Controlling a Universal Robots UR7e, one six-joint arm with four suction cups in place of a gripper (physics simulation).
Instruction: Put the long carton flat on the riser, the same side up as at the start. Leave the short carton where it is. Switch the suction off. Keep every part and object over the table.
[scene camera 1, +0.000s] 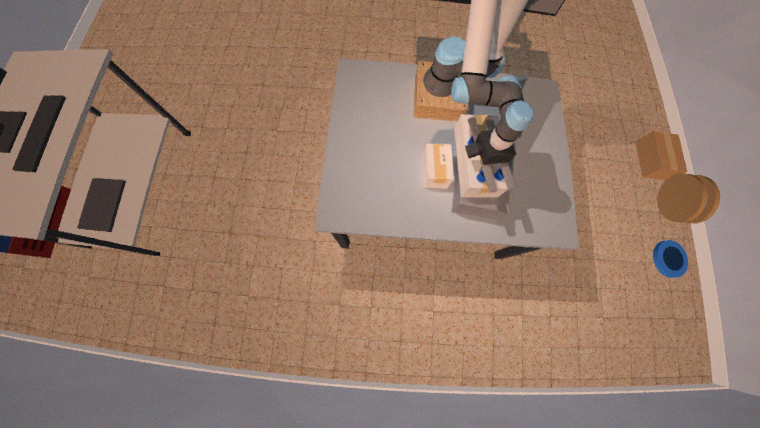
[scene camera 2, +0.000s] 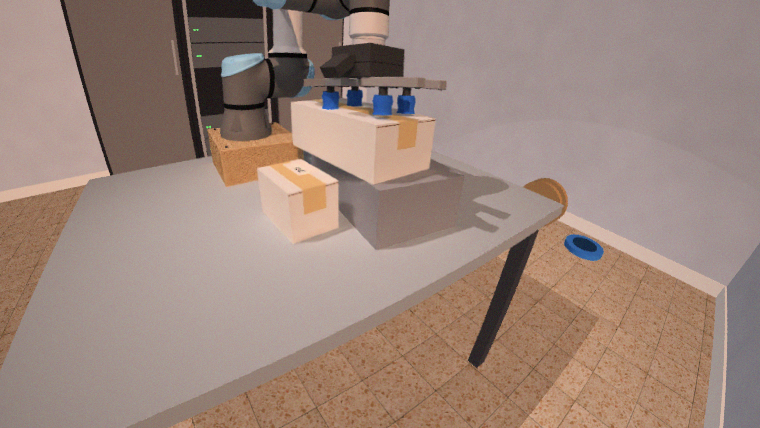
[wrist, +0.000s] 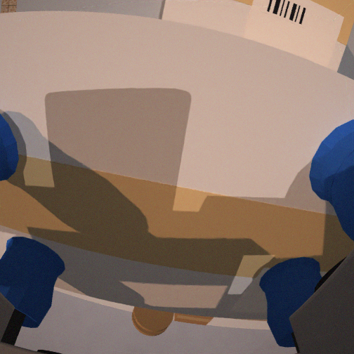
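Where they show: hand, its tool point: (scene camera 2: 367, 110); arm's base, origin of its link: (scene camera 1: 439, 82) (scene camera 2: 246, 133).
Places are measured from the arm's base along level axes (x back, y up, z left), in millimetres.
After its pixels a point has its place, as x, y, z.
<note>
The long carton (scene camera 1: 474, 188) @[-553, 116, 6] (scene camera 2: 335, 132) @[-435, 82, -3] (wrist: 240, 100) is white with an orange tape strip along its top. It lies level on the grey riser (scene camera 1: 481, 206) @[-597, 14, 61] (scene camera 2: 417, 210) @[-602, -42, 58], long side pointing away from the arm's base; the riser extends beyond it at the front and right. My gripper (scene camera 1: 485, 157) @[-449, 119, 67] (scene camera 2: 368, 102) @[-449, 119, 67] (wrist: 170, 215) is directly over it, with its blue cups down against the top face. Its body hides part of that face in scene camera 1. The short carton (scene camera 1: 437, 175) @[-446, -2, -88] (scene camera 2: 273, 204) @[-379, -55, -120] (wrist: 215, 14) stands on the table left of the riser, apart from it, tape and barcode label up.
The arm stands on a wooden block (scene camera 1: 438, 110) @[-124, -33, -21] (scene camera 2: 260, 162) @[-125, -55, -20] at the back of the grey table (scene camera 1: 372, 175) @[-379, -106, -344] (scene camera 2: 186, 297) @[-470, -106, -336]. The table's front edge is a short way ahead of the riser. A brown box (scene camera 1: 656, 156), a round brown object (scene camera 1: 683, 198) and a blue ring (scene camera 1: 658, 258) (scene camera 2: 571, 247) are off the table.
</note>
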